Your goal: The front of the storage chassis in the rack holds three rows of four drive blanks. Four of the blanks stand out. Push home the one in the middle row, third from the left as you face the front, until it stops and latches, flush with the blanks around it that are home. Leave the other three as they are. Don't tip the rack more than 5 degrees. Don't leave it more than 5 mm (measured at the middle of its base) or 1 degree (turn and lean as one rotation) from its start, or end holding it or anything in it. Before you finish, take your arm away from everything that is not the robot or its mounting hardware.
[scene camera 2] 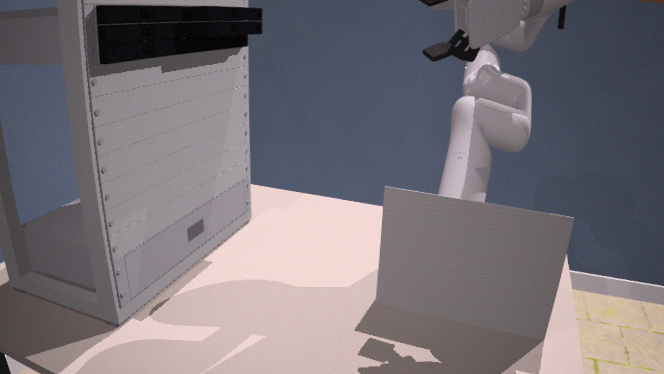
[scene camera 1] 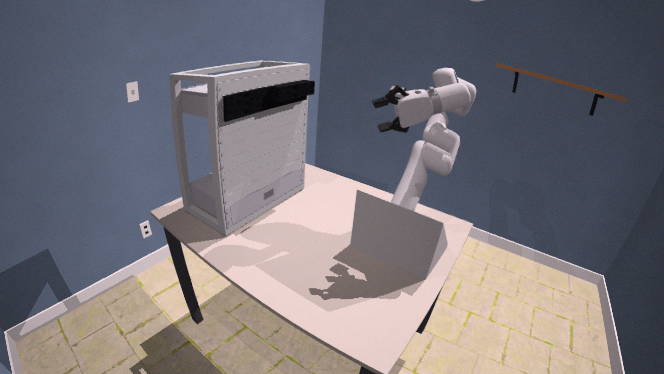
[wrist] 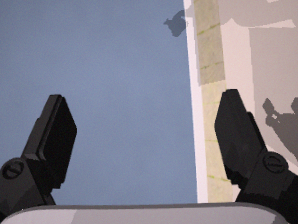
Labels:
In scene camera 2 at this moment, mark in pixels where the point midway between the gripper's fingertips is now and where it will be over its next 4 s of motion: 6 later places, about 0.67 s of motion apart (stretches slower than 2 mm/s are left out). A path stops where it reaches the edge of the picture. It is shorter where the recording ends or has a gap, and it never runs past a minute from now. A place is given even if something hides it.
My gripper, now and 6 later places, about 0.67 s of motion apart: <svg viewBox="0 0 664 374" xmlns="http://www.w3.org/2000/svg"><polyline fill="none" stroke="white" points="425,29 347,26 329,23 327,22 295,20 279,19 271,21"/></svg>

